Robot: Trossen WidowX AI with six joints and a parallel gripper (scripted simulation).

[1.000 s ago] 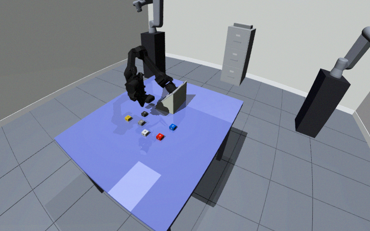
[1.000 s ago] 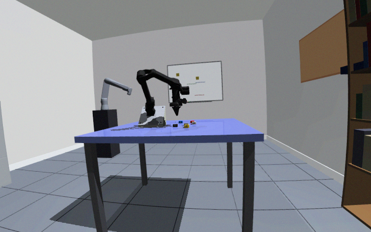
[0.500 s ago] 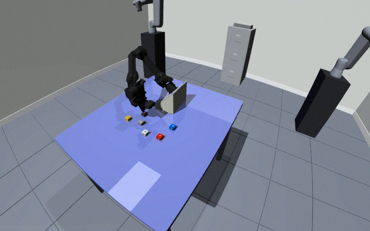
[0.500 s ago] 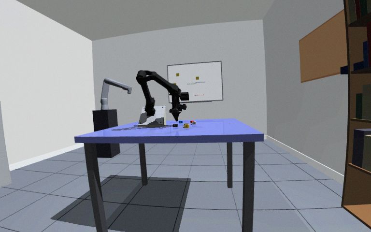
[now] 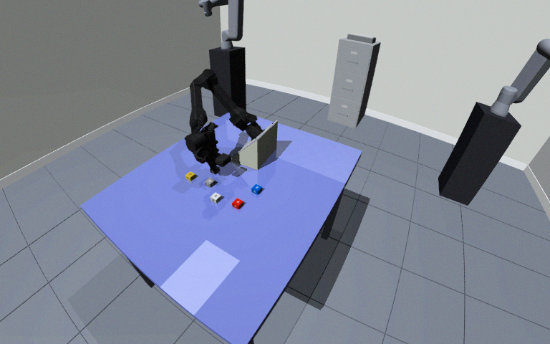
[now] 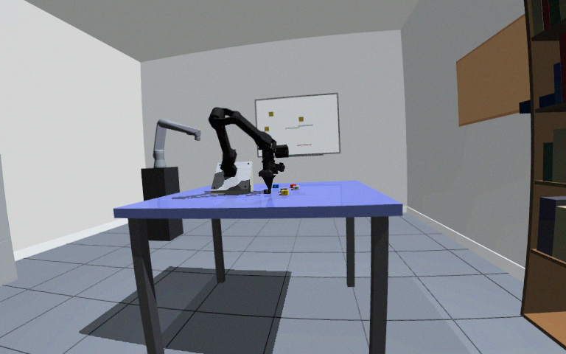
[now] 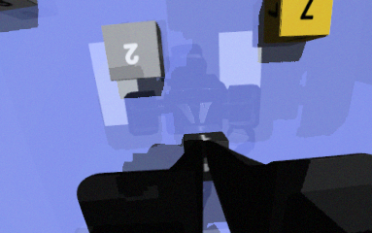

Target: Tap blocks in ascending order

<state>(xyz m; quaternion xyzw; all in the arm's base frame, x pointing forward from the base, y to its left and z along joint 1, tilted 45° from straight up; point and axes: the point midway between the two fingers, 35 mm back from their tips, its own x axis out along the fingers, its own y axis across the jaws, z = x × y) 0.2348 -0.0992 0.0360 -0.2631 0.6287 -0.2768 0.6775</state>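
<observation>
The dark block 1 is 10 mm below my gripper tip and 10 mm behind it. From my gripper tip the other things lie so: yellow block: 80 mm ahead, 70 mm to the right, 10 mm below; grey block 2: 70 mm ahead, 40 mm to the left, 10 mm below; white block 3: 130 mm ahead, 120 mm to the left, 10 mm below.
</observation>
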